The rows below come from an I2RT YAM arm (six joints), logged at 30 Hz.
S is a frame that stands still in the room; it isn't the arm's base.
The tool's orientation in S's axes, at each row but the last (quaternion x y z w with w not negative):
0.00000, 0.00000, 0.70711, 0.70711
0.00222, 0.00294, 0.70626, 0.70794
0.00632, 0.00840, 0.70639, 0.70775
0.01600, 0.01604, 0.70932, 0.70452
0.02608, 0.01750, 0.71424, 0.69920
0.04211, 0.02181, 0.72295, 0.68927
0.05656, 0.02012, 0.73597, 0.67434
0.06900, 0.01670, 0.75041, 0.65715
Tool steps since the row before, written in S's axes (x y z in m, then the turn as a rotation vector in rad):
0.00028, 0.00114, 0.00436, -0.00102, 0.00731, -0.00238
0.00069, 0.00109, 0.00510, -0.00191, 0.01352, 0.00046
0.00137, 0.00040, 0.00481, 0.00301, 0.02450, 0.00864
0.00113, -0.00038, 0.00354, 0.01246, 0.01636, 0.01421
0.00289, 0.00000, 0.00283, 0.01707, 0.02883, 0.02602
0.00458, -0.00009, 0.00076, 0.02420, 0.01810, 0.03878
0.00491, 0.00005, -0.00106, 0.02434, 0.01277, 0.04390
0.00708, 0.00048, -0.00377, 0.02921, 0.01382, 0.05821
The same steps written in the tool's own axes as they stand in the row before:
0.00114, -0.00028, 0.00436, 0.00731, 0.00102, -0.00238
0.00109, -0.00065, 0.00511, 0.01351, 0.00195, 0.00046
0.00039, -0.00127, 0.00484, 0.02448, -0.00278, 0.00877
-0.00039, -0.00097, 0.00359, 0.01628, -0.01191, 0.01476
-0.00002, -0.00271, 0.00300, 0.02880, -0.01606, 0.02669
-0.00028, -0.00448, 0.00118, 0.01815, -0.02148, 0.04033
-0.00042, -0.00498, -0.00051, 0.01312, -0.02060, 0.04567
-0.00073, -0.00747, -0.00287, 0.01471, -0.02388, 0.06038

